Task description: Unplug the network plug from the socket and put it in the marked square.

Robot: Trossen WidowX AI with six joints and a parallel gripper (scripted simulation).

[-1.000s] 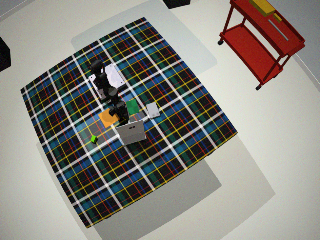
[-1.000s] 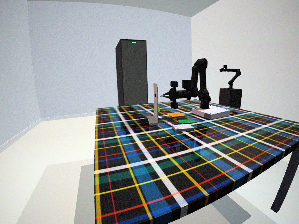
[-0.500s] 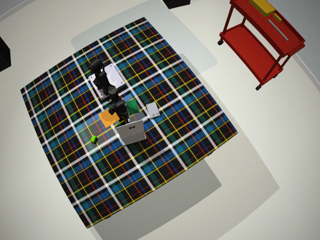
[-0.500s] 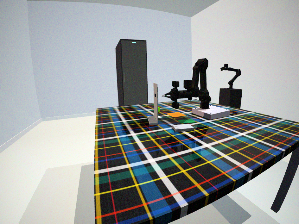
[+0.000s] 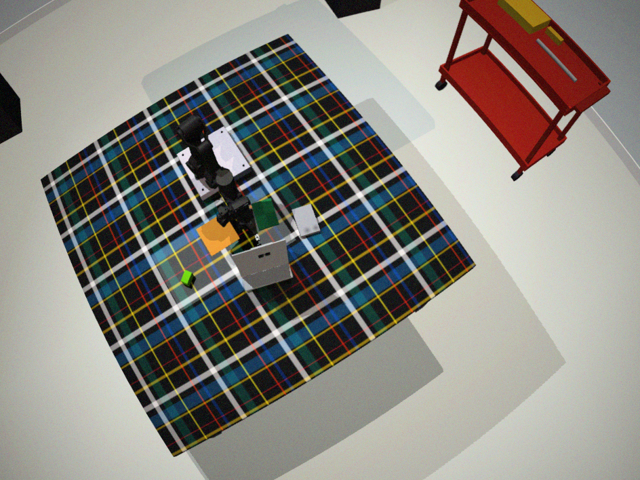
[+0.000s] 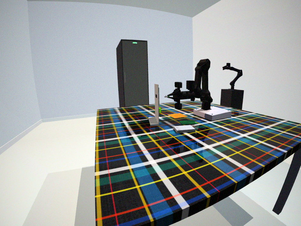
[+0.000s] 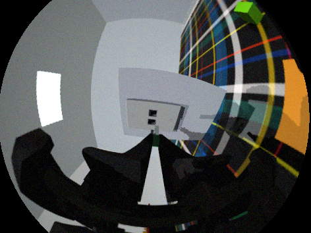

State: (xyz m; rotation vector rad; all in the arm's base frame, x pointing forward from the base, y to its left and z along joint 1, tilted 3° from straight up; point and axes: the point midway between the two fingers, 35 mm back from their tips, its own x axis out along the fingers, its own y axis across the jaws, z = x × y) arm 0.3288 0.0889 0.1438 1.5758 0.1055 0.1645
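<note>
Now: the orange square 170 mm below my gripper tip, 120 mm to the right of it and 120 mm behind it. The rest, counted from my gripper tip: network plug: right at my gripper tip; then grey panel: 80 mm ahead, 60 mm below, 10 mm to the right; then flat grey plate: 190 mm to the left, 160 mm below, 40 mm behind.
</note>
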